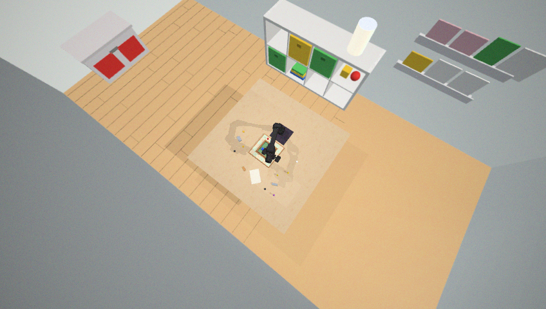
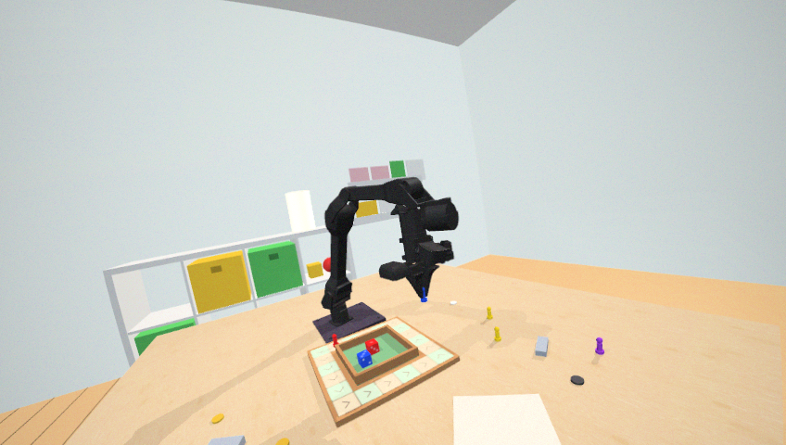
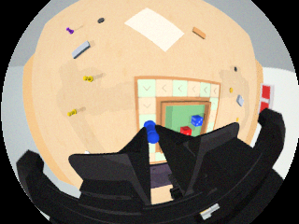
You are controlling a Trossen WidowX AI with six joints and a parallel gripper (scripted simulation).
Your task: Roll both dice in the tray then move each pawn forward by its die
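Now: gripper tip 130 mm above the green tray, 100 mm to the left of it and 90 mm past it. Round my gripper tip: white sheet: 220 mm ahead, 140 mm below, 80 mm to the right; then blue pawn: 10 mm above; then red pawn: 210 mm behind, 150 mm to the right, 110 mm below.
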